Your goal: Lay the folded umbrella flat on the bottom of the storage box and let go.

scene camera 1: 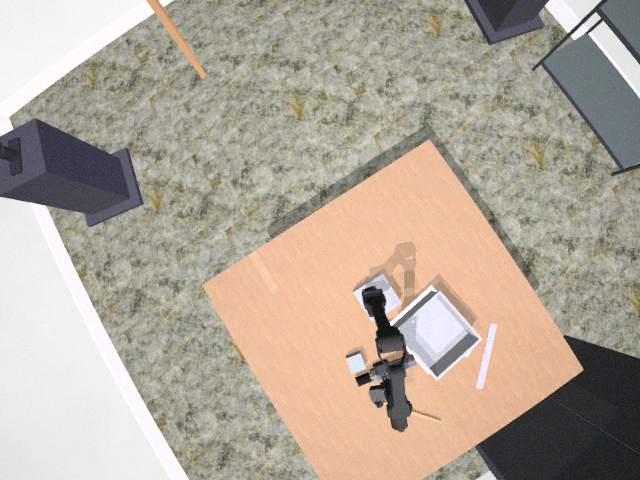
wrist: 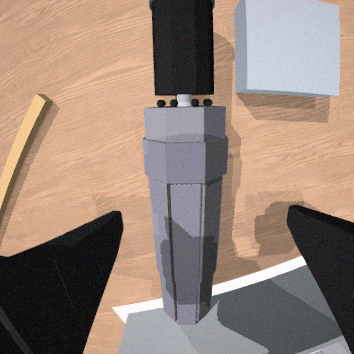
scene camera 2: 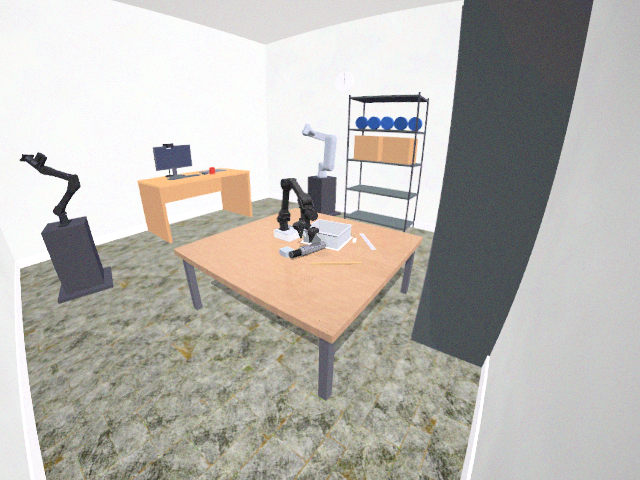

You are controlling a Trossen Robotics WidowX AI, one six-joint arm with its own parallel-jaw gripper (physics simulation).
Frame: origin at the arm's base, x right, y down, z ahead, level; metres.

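Seen in the pictures: gripper, fingertip midpoint: (scene camera 1: 384,375) (wrist: 206,217) (scene camera 2: 305,240); arm's base, link origin: (scene camera 1: 370,294) (scene camera 2: 284,229).
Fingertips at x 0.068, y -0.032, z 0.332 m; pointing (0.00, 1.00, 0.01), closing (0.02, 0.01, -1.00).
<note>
Pixels of each thing's top centre, then the offset from my fingertips to it.
- folded umbrella, top centre: (wrist: 185,212) (scene camera 1: 387,373) (scene camera 2: 308,245) dy +0.030, dx -0.013, dz +0.010 m
- white-grey storage box, top centre: (scene camera 1: 438,335) (scene camera 2: 327,226) dy -0.008, dx -0.269, dz -0.077 m
- pale blue block, top centre: (wrist: 296,42) (scene camera 1: 356,363) (scene camera 2: 286,249) dy +0.053, dx +0.099, dz -0.067 m
- thin wooden stick, top centre: (scene camera 1: 409,411) (scene camera 2: 336,262) dy +0.077, dx -0.046, dz +0.229 m
- long white strip, top centre: (scene camera 1: 486,356) (scene camera 2: 367,240) dy +0.087, dx -0.466, dz +0.130 m
The folded umbrella (scene camera 1: 363,379) (scene camera 2: 312,249) (wrist: 187,215), with a black handle and grey canopy, lies on the table outside the storage box. In the wrist view its canopy end overlaps the box's near edge; whether it touches the edge cannot be told. The white-grey storage box (scene camera 1: 457,357) (scene camera 2: 338,236) (wrist: 260,276) stands upright and open beside the arm. My gripper (scene camera 1: 379,373) (scene camera 2: 312,240) (wrist: 206,217) is open and empty, above the umbrella, with one finger to each side of its canopy in the wrist view. The arm hides part of the umbrella in the first scene view.
A pale blue block (scene camera 1: 355,362) (scene camera 2: 285,251) (wrist: 287,47) sits beside the umbrella's handle. A thin wooden stick (scene camera 1: 426,416) (scene camera 2: 336,263) (wrist: 22,150) lies on the umbrella's other side. A long white strip (scene camera 1: 485,356) (scene camera 2: 367,241) lies beyond the box.
</note>
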